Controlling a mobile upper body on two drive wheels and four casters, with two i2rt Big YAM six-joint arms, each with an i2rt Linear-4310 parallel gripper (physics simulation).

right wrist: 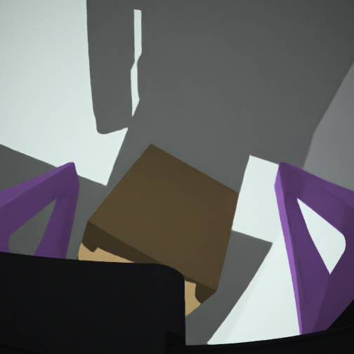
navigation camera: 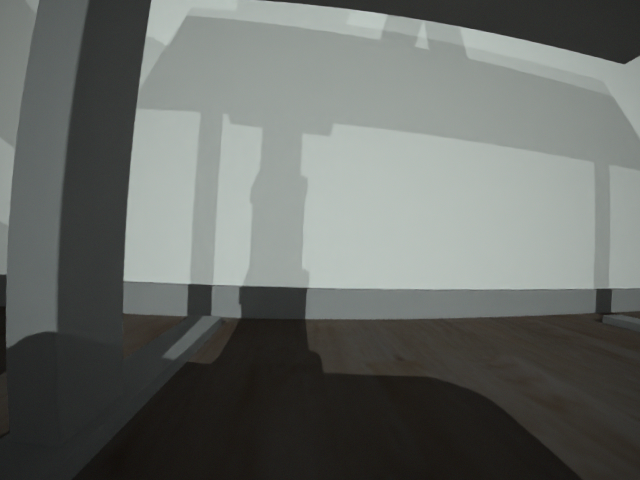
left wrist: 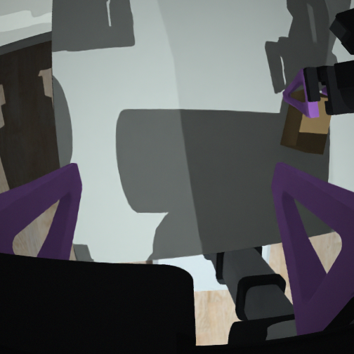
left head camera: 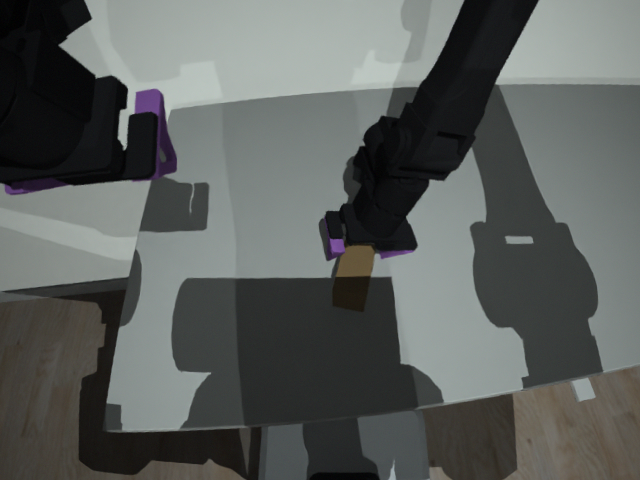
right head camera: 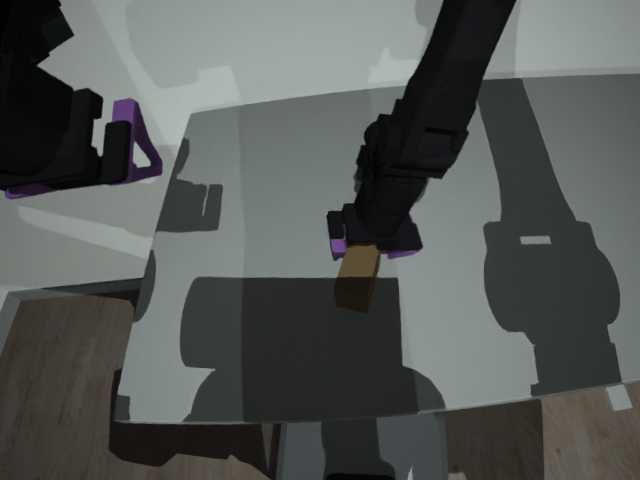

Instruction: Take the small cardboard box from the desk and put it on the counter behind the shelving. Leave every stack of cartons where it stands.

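Frame: origin at the left arm's base, x back, y right, z up, level; centimetres.
Where they show: left gripper, between the fingertips: (left head camera: 129, 169) (right head camera: 121, 173); right gripper, between the fingertips: (left head camera: 355, 256) (right head camera: 361, 256).
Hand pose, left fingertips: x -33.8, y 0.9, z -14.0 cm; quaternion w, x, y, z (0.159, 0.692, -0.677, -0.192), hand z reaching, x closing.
Observation:
Each offset is from my left fingertips to the centre of the thing. "*": to the spot under its first point. Level surfaces: height alone.
The small brown cardboard box @(dx -4.8, dy +22.0, dz -29.0 cm) (left head camera: 353, 281) (right head camera: 356, 281) (left wrist: 314, 125) (right wrist: 165, 215) sits on the grey-white desk @(dz -31.9 cm) (left head camera: 289, 180) (right head camera: 294, 180) (left wrist: 90, 125) (right wrist: 45, 75). My right gripper (left head camera: 364, 254) (right head camera: 370, 254) (right wrist: 176, 173) is open at the box's far end in the head views. In the right wrist view the box shows between its spread purple fingers, turned at an angle, and its lower part is hidden by the gripper body. My left gripper (left head camera: 92, 180) (right head camera: 82, 183) (left wrist: 176, 173) is open and empty, up at the left end of the desk. The counter, shelving and carton stacks do not show.
A pale wall (left head camera: 289, 46) (navigation camera: 439, 206) rises behind the desk. In the navigation view a thick grey desk leg @(* dx -15.7, dy -4.6, dz -102.8 cm) (navigation camera: 38, 206) stands close at the left, with the dark desk underside (navigation camera: 516, 15) overhead. Wooden floor @(dz -127.0 cm) (left head camera: 41, 372) (navigation camera: 413, 346) shows below. Arm shadows cross the desk top.

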